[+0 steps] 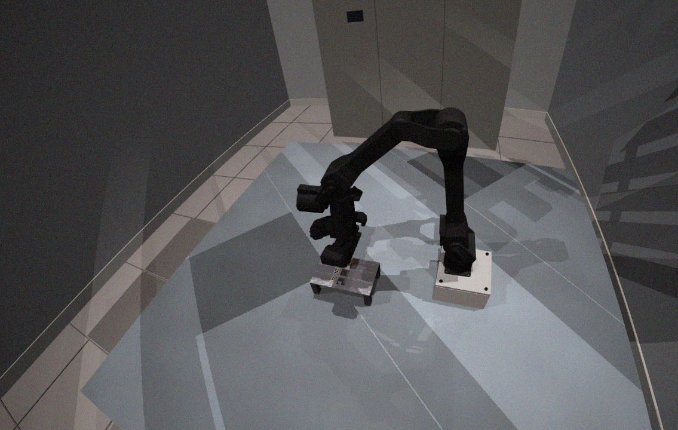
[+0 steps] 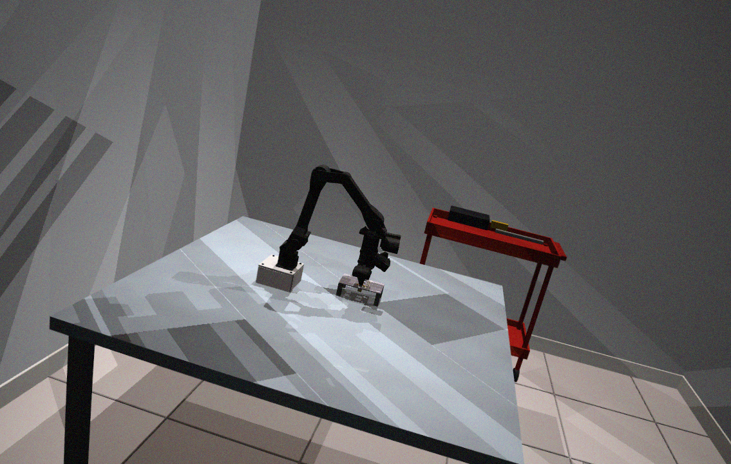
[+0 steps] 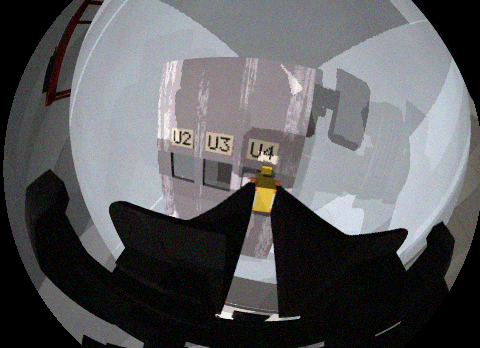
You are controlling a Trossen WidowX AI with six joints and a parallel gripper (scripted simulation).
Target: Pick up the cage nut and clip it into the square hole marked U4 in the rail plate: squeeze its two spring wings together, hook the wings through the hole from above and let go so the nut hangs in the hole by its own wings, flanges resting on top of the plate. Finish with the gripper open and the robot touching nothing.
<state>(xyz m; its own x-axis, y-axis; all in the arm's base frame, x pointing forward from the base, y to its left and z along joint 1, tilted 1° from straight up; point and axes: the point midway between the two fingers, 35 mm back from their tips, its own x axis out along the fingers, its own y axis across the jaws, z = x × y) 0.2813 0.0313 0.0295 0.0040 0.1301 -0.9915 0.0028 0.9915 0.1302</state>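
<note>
The cage nut is 10 mm below my gripper tip.
</note>
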